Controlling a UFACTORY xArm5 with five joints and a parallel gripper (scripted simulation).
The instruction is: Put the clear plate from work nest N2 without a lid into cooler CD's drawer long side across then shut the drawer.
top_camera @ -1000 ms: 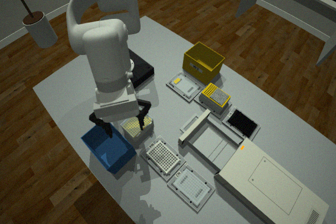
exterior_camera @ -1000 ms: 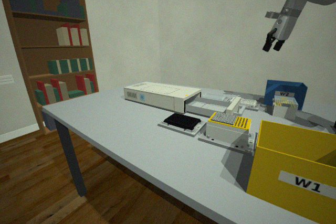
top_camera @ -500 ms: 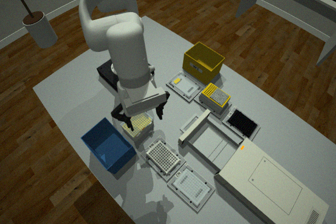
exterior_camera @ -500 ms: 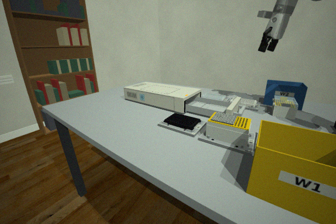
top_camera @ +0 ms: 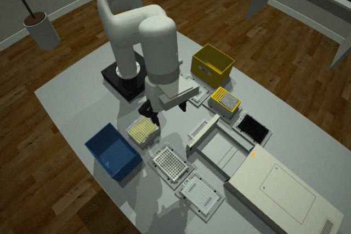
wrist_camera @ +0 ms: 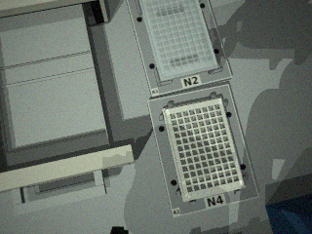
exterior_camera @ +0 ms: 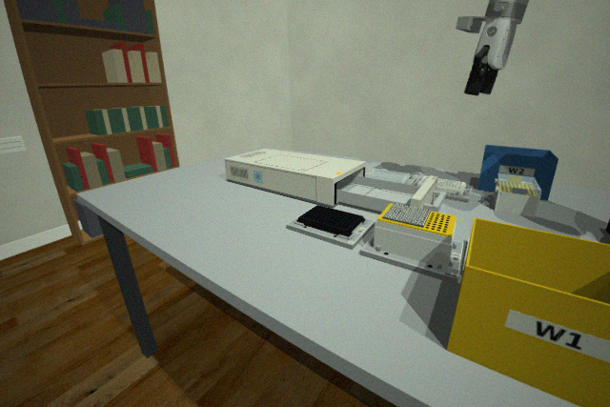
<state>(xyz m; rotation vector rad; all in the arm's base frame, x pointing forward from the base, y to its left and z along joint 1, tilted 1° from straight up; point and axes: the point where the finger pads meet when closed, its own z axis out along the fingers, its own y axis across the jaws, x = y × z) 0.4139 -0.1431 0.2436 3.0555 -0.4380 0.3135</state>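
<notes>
The clear plate lies 280 mm below my hand, 230 mm ahead of it and 80 mm to the right of it. Round my hand: blue bin W2: 260 mm below, 190 mm to the right, 130 mm behind; then drawer: 260 mm below, 200 mm ahead, 120 mm to the left; then white plate: 280 mm below, 70 mm to the right, 60 mm ahead.
</notes>
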